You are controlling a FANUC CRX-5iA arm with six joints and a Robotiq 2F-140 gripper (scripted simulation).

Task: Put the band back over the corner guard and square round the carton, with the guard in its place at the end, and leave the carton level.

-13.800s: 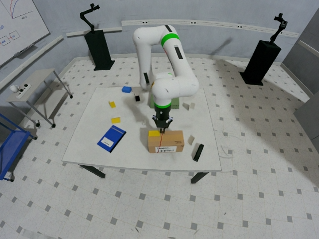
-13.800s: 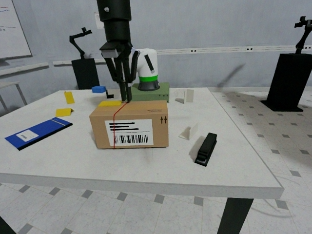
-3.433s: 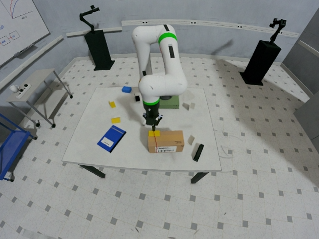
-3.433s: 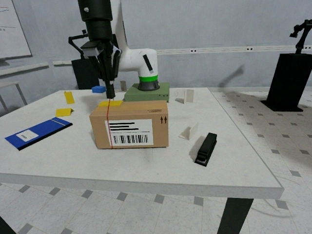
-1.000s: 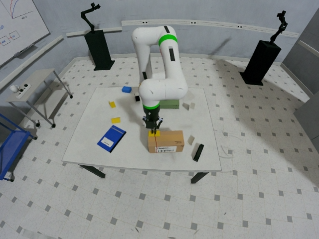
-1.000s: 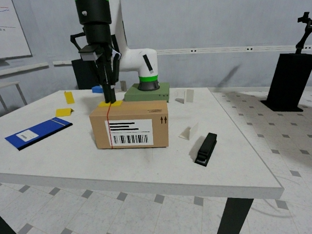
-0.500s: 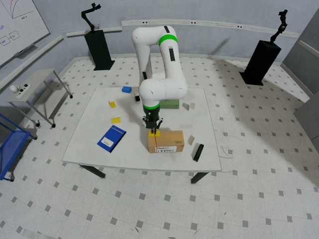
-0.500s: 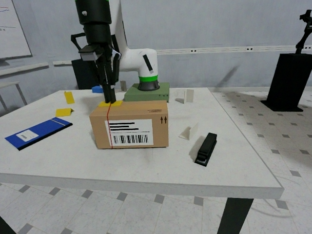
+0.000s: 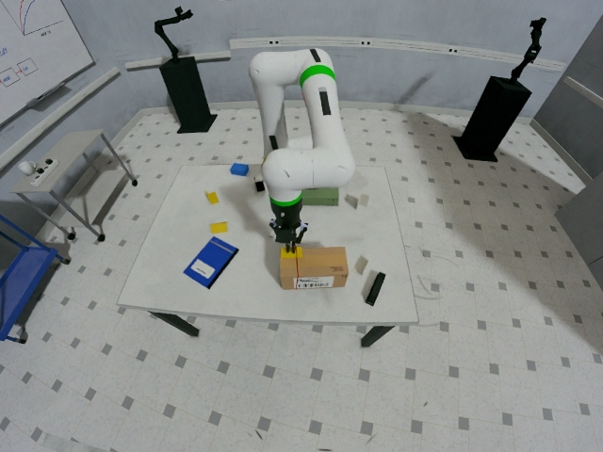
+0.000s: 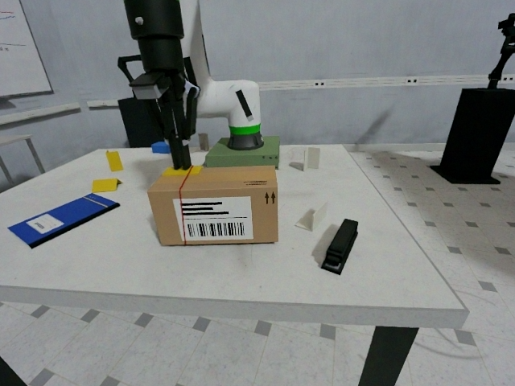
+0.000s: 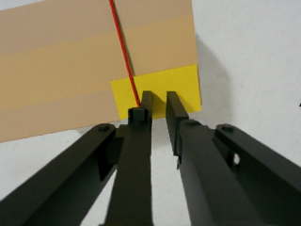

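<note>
Now: hand 5 cm above the yellow corner guard. Also, from my hand: black block: 35 cm to the left, 16 cm below, 9 cm ahead; brown carton: 10 cm below, 9 cm to the left, 4 cm ahead; white guard: 30 cm to the left, 17 cm below, 2 cm behind.
</note>
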